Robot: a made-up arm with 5 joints.
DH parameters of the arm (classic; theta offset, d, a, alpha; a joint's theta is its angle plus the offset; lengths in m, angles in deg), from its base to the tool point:
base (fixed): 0 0.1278 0 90
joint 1: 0 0.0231 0.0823 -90
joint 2: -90 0.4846 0.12 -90
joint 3: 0 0.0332 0.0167 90
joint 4: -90 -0.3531 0.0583 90
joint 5: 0 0.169 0.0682 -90
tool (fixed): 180 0.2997 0 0
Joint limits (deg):
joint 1: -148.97..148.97
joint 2: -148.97..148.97
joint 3: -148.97..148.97
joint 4: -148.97..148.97
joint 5: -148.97..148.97
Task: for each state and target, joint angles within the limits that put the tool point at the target. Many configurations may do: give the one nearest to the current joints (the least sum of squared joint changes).
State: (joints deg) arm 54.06 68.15 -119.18 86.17 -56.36
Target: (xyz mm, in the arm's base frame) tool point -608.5 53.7 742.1
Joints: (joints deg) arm 46.95 62.77 -144.89 119.66 -46.48
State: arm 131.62 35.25 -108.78 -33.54 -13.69
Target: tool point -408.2 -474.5 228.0
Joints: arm 113.37 37.04 -122.95 -35.73 -48.81
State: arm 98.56 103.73 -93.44 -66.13 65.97
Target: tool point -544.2 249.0 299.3
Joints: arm 98.86 100.51 -90.45 -58.81 46.71
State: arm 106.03 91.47 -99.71 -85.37 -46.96
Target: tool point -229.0 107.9 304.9
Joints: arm 113.60 95.13 -73.58 -74.17 -37.74
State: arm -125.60 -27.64 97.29 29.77 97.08
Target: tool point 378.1 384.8 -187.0
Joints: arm -110.03 -0.82 57.56 44.73 122.78
